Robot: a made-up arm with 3 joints.
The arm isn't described. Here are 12 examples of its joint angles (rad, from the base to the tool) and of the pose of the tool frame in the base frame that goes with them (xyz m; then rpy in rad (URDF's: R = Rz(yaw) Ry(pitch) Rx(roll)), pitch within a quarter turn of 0, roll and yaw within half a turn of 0).
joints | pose
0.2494 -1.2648 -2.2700 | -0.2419 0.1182 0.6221 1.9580 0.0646 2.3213
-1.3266 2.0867 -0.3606 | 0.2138 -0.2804 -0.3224 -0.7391 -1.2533 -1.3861
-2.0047 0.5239 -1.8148 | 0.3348 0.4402 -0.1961 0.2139 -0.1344 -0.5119
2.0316 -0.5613 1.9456 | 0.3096 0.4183 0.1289 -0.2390 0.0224 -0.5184
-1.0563 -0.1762 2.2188 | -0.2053 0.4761 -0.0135 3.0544 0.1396 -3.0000
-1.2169 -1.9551 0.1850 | -0.5489 0.0078 -0.0135 2.3224 -1.1155 -0.3982
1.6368 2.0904 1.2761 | -0.3186 -0.2353 0.2911 0.0593 0.2614 2.1067
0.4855 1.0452 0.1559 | -0.4565 0.1488 -0.1644 -0.9821 0.4029 0.1465
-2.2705 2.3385 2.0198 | 0.3522 -0.2519 0.1492 2.6585 -0.0709 0.7074
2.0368 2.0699 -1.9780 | -0.1733 -0.1325 0.6078 2.7307 -0.1570 -0.9549
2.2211 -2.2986 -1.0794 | 0.5514 -0.2023 0.1665 -2.4180 0.8193 1.3023
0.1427 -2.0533 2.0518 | -0.1206 -0.1746 0.5100 1.2023 0.3484 -2.1525
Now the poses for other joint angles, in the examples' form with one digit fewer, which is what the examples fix.
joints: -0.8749 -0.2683 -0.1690
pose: -0.214 0.508 -0.158 0.226 -0.711 0.059
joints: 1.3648 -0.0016 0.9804
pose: -0.120 0.489 0.268 0.000 0.384 -0.001
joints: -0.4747 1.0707 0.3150
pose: -0.040 0.139 -0.425 -1.245 -0.603 0.336
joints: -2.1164 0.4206 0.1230
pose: 0.398 0.394 -0.013 2.789 -0.911 3.060
